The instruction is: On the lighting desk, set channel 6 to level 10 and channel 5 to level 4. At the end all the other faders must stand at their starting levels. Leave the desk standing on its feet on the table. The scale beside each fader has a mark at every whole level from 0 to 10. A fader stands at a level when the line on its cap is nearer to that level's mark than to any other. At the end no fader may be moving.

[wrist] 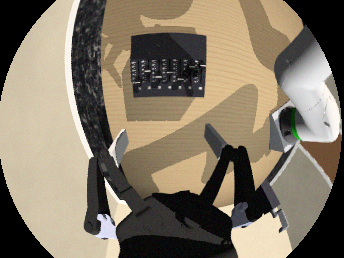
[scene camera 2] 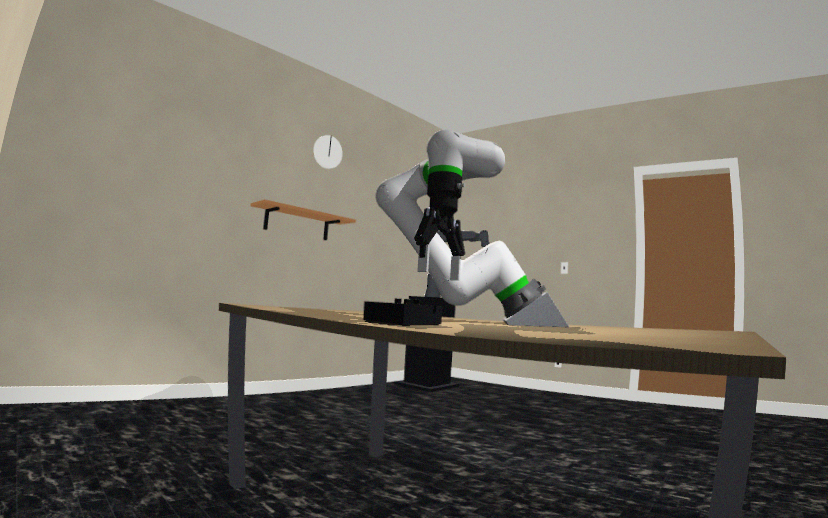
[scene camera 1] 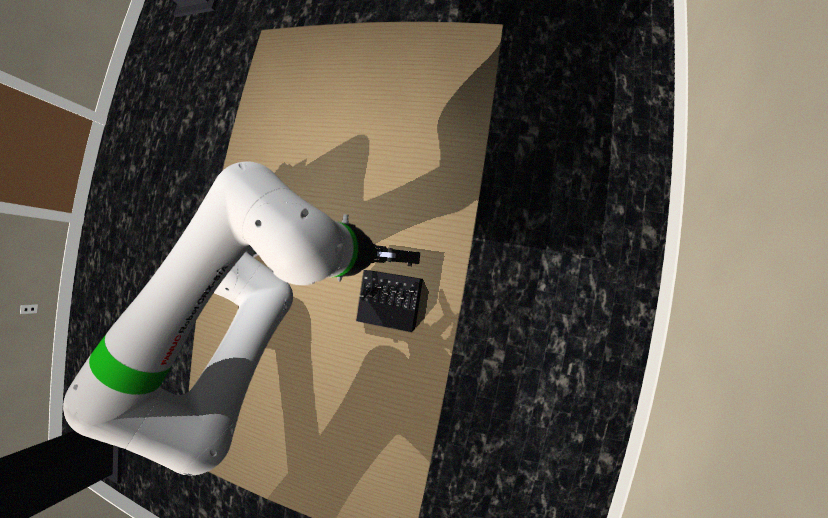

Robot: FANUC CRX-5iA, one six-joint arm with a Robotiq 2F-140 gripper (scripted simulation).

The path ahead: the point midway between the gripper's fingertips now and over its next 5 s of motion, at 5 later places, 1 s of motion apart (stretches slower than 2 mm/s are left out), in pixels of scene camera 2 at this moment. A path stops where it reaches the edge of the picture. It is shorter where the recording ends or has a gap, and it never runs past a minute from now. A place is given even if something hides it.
My gripper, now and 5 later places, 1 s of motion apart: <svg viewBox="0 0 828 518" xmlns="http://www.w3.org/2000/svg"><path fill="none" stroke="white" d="M439 276L416 262L410 258L426 286L426 293L426 298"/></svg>
